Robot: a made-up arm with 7 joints. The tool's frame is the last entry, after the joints. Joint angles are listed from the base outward. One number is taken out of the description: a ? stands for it. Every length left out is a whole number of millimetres.
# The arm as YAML. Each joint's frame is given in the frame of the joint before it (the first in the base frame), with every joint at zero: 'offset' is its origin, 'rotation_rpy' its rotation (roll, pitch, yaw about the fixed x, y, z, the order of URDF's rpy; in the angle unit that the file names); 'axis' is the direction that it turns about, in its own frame. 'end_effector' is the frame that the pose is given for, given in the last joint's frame.
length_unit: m
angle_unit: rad
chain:
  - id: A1
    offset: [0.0, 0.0, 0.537]
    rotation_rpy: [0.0, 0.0, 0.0]
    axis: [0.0, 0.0, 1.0]
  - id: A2
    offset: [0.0, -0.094, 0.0]
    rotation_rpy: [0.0, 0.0, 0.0]
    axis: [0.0, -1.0, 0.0]
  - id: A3
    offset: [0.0, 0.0, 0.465]
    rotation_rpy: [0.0, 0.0, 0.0]
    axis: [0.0, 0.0, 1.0]
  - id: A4
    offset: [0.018, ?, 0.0]
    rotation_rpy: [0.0, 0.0, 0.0]
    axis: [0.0, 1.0, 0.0]
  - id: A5
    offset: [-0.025, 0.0, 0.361]
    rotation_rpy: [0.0, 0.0, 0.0]
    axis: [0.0, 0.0, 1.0]
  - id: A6
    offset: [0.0, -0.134, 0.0]
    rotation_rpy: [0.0, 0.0, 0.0]
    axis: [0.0, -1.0, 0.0]
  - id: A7
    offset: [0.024, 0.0, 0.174]
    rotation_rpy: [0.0, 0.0, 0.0]
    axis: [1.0, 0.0, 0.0]
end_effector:
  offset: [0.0, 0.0, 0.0]
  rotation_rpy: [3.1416, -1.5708, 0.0]
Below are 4 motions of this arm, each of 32 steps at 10 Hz.
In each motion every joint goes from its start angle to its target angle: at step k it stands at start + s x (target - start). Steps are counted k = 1, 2, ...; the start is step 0. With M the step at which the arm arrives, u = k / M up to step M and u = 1 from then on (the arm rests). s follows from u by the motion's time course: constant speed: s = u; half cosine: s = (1 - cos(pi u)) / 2; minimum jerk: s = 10 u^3 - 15 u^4 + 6 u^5.
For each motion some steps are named. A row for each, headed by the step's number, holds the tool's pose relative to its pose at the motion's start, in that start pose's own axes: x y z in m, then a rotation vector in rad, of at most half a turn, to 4 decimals.
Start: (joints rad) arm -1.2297 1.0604 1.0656 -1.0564 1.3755 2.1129 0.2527
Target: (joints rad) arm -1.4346 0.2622 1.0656 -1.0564 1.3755 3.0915 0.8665
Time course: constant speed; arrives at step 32
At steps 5, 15, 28, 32:
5: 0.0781 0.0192 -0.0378 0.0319 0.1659 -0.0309
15: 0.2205 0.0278 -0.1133 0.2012 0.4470 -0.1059
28: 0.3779 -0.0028 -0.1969 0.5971 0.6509 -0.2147
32: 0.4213 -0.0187 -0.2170 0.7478 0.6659 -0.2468

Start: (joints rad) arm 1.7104 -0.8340 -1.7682 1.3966 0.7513 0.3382 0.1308
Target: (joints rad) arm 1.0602 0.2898 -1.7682 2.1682 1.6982 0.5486 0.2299
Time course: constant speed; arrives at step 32
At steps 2, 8, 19, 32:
2: 0.0130 0.0773 0.0188 0.0759 -0.0353 0.1309
8: -0.0002 0.2945 0.0764 0.3058 -0.1085 0.5341
19: -0.1700 0.5729 0.1714 0.7387 -0.1357 1.2895
32: -0.4237 0.6495 0.2368 1.2926 -0.0589 2.1464

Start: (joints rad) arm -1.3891 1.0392 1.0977 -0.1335 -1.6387 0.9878 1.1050
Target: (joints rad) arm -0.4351 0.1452 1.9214 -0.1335 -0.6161 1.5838 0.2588
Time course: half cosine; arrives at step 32
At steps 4, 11, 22, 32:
4: -0.0024 0.0506 0.0323 -0.0084 -0.0452 0.0431
11: -0.0780 0.3753 0.1705 -0.0573 -0.2429 0.3578
22: -0.6192 0.9397 0.0747 -0.3733 -0.2798 1.2400
32: -0.9079 0.9547 -0.1040 -0.6790 -0.2177 1.5942

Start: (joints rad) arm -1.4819 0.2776 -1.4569 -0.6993 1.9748 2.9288 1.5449
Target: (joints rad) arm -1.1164 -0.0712 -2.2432 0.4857 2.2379 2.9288 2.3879
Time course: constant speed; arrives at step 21
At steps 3, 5, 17, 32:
3: 0.0543 -0.0309 -0.0306 0.0088 0.0568 -0.0718
5: 0.0847 -0.0545 -0.0511 0.0213 0.0859 -0.1161
17: 0.1670 -0.2054 -0.1554 0.1617 0.0751 -0.2968
32: 0.1601 -0.2461 -0.1797 0.2143 -0.0037 -0.3113

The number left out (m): 0.058
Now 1 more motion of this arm.
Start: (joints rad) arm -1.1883 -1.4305 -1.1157 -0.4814 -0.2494 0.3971 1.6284
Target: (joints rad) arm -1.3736 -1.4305 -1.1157 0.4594 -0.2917 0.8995 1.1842
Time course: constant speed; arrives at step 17
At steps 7, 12, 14, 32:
7: -0.0290 0.1168 0.1972 -0.2411 -0.0180 -0.2765
12: -0.0410 0.2432 0.3079 -0.4115 -0.0761 -0.4631
14: -0.0437 0.3014 0.3425 -0.4783 -0.1099 -0.5337
32: -0.0456 0.3946 0.3826 -0.5762 -0.1717 -0.6340

